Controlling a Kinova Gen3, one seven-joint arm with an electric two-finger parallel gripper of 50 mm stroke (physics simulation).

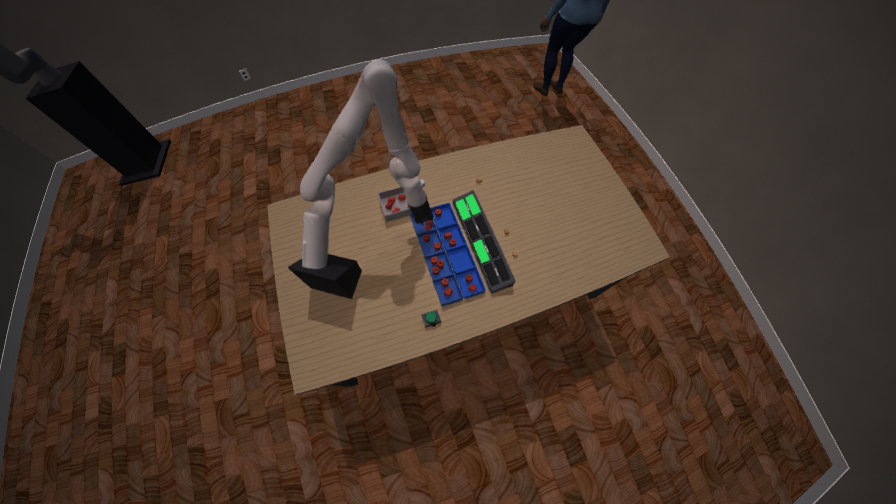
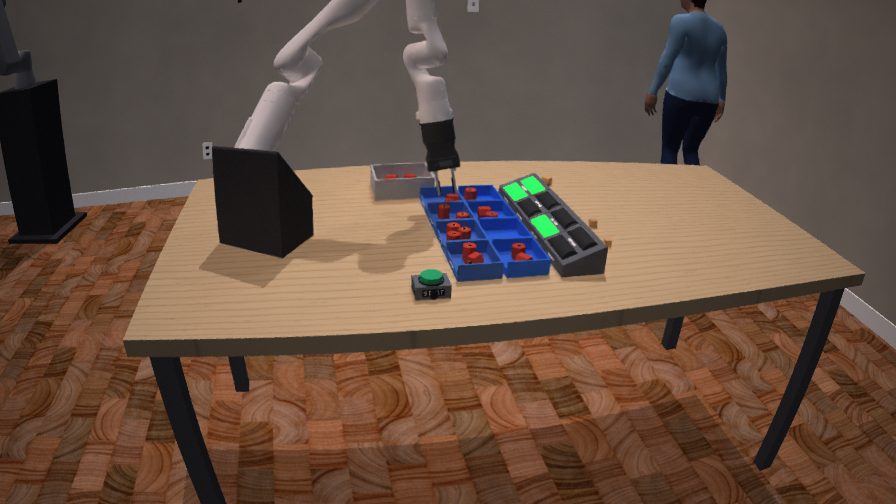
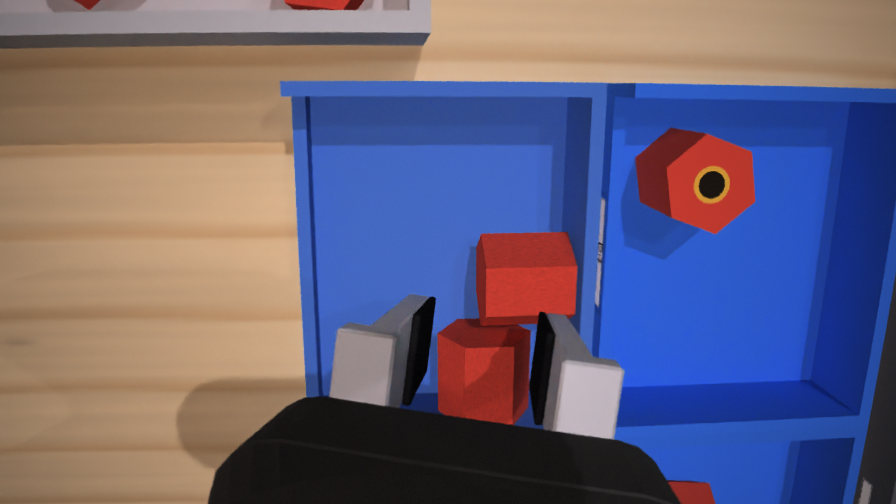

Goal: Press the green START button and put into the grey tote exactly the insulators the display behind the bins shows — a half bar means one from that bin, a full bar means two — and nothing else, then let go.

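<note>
The blue bin tray [image 1: 446,252] [image 2: 482,228] holds red insulators in most compartments. My gripper [image 3: 479,351] is open, lowered into the tray's corner bin nearest the grey tote, its fingers straddling a red insulator [image 3: 482,369] with narrow gaps on each side. A second red insulator [image 3: 526,272] lies just beyond it. A hexagonal insulator [image 3: 695,178] sits in the adjoining bin. The grey tote [image 1: 394,204] [image 2: 399,180] holds several red insulators. The display [image 1: 482,241] [image 2: 551,222] shows one full green bar and one half bar. The green START button [image 1: 431,318] [image 2: 431,277] sits near the table's front.
The arm's black base [image 2: 260,200] stands on the table left of the bins. A person [image 2: 689,81] stands beyond the table's far corner. A black pillar [image 1: 93,119] stands on the floor. Small tan pieces [image 1: 510,241] lie behind the display.
</note>
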